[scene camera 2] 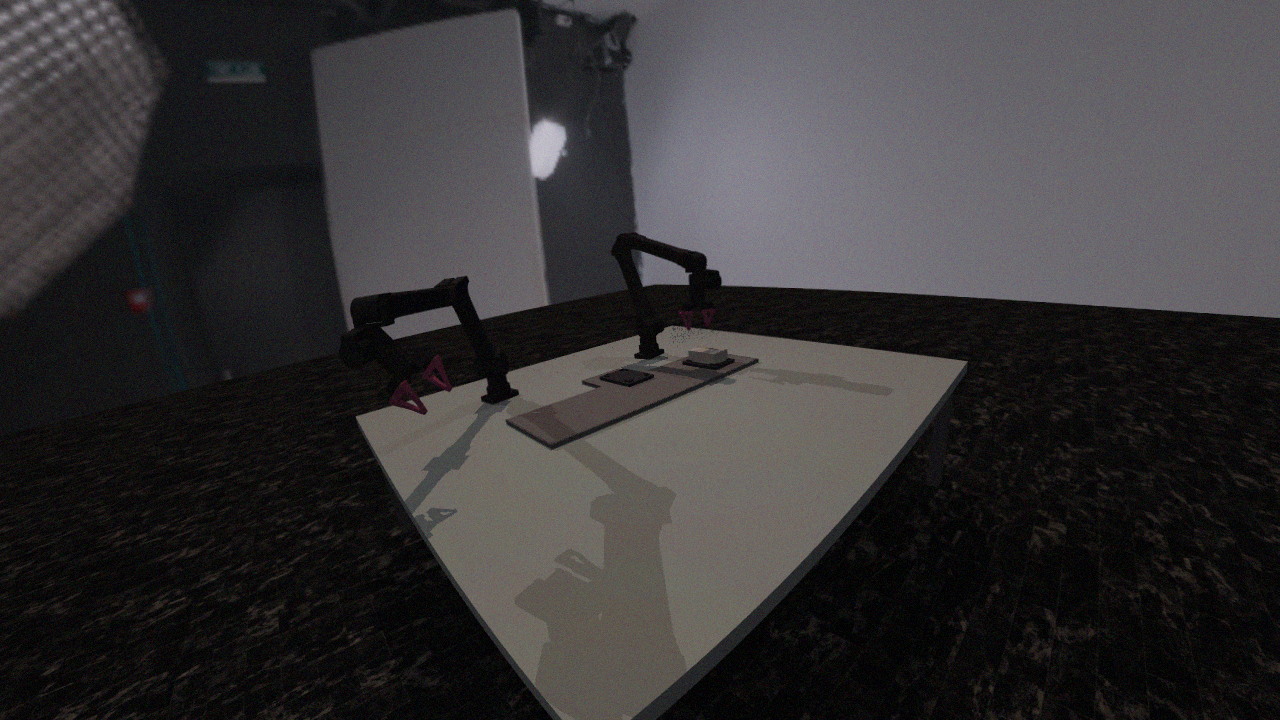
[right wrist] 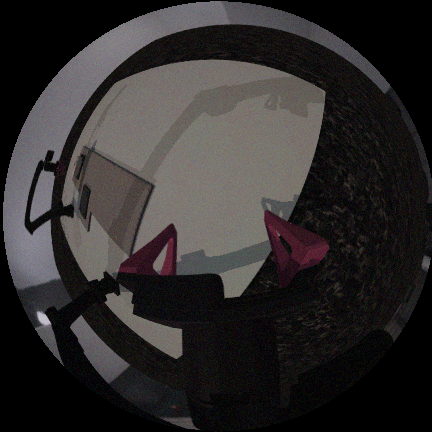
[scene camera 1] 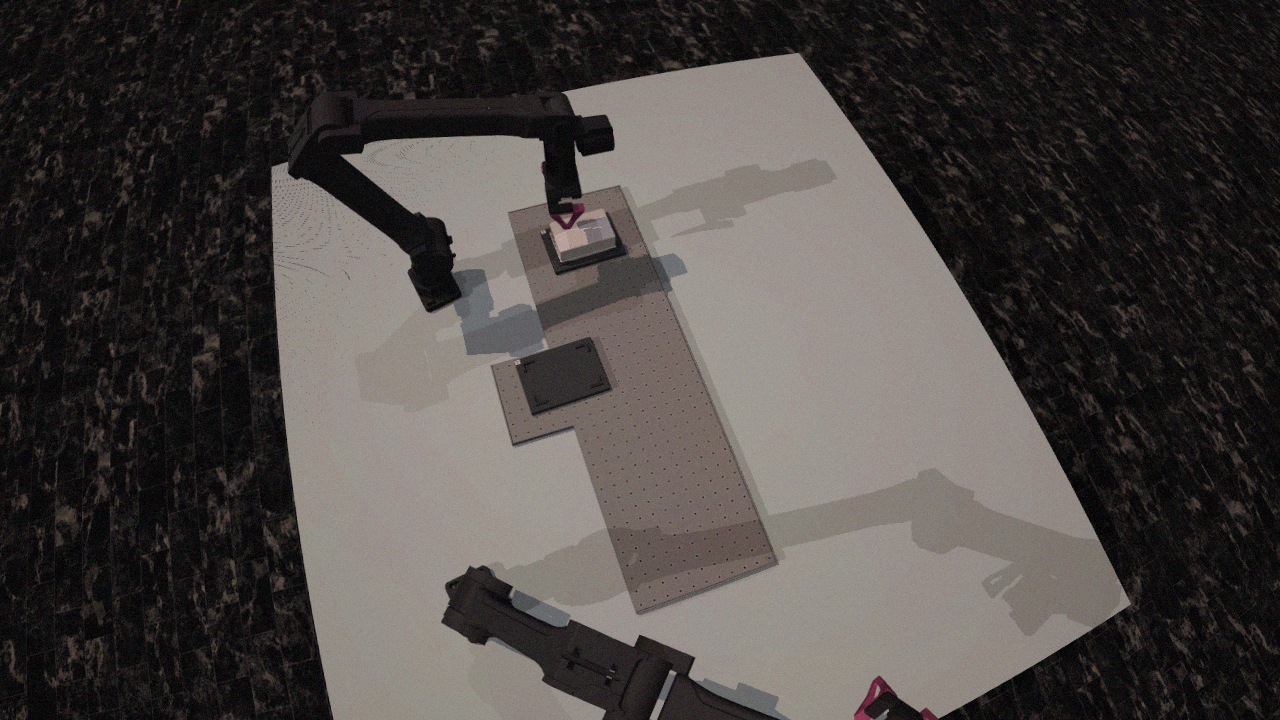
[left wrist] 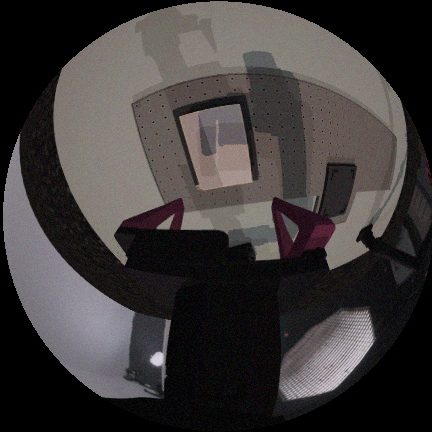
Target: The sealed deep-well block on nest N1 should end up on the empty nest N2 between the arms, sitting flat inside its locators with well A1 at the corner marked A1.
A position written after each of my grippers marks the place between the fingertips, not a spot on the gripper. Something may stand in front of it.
My left gripper (scene camera 1: 563, 211) is open, with nothing in its grasp. Also in view: a pale block (scene camera 1: 591, 233). My right gripper (scene camera 2: 439, 401) is open, holding nothing.
The pale block shows as well in the left wrist view (left wrist: 216, 140). My left gripper is seen too in the left wrist view (left wrist: 227, 201). My right gripper also shows in the right wrist view (right wrist: 218, 221).
